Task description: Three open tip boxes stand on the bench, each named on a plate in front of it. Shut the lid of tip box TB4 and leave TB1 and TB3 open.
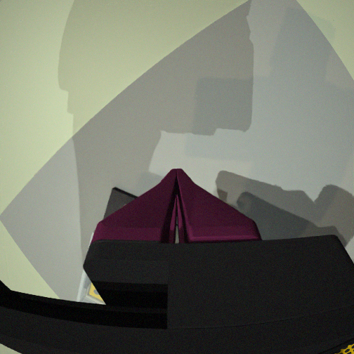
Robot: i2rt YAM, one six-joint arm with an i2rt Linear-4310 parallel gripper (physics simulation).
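My gripper (176, 177) is shut with its dark red fingertips together, and no thing shows between them. Part of a tip box shows left of and behind the gripper: a strip of yellow tip rack (94, 294), a pale clear edge (84, 284) and a dark corner piece (118, 198). The gripper hides the rest of it, so its lid cannot be made out. A bit of another yellow perforated rack (347, 349) shows at the bottom right corner. No name plate shows, so I cannot tell which boxes these are.
A grey mat (300, 165) lies on the pale green bench top (30, 100), its edges running diagonally. Dark shadows of the arm and gripper fall across the mat in front of and right of the fingers.
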